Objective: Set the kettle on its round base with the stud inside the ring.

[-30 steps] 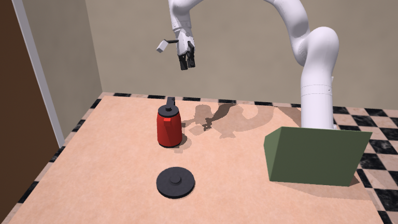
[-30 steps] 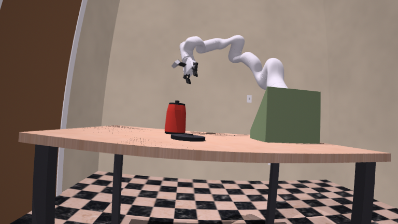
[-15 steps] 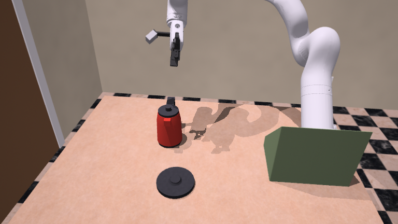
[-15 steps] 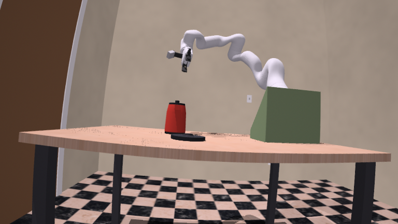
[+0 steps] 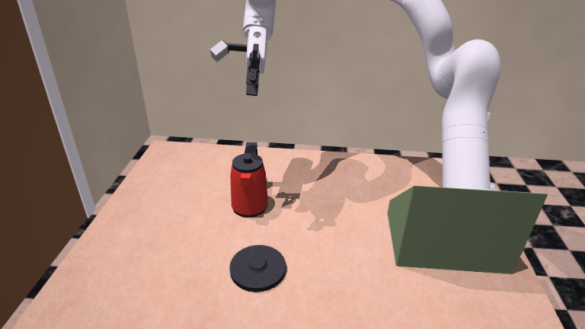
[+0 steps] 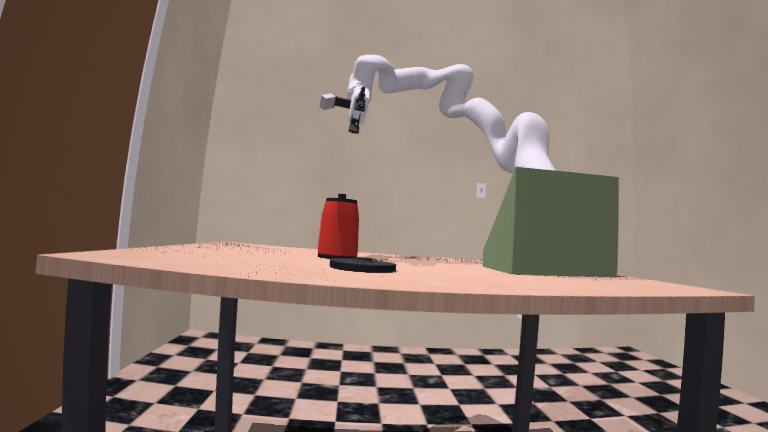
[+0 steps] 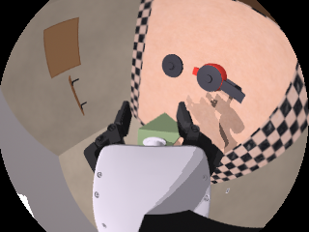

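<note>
Now: hand 330 mm above the red kettle, 40 mm to the left of it and 20 mm short of it. The rest, counted from my hand: round kettle base 410 mm below, 260 mm to the left, 10 mm behind.
</note>
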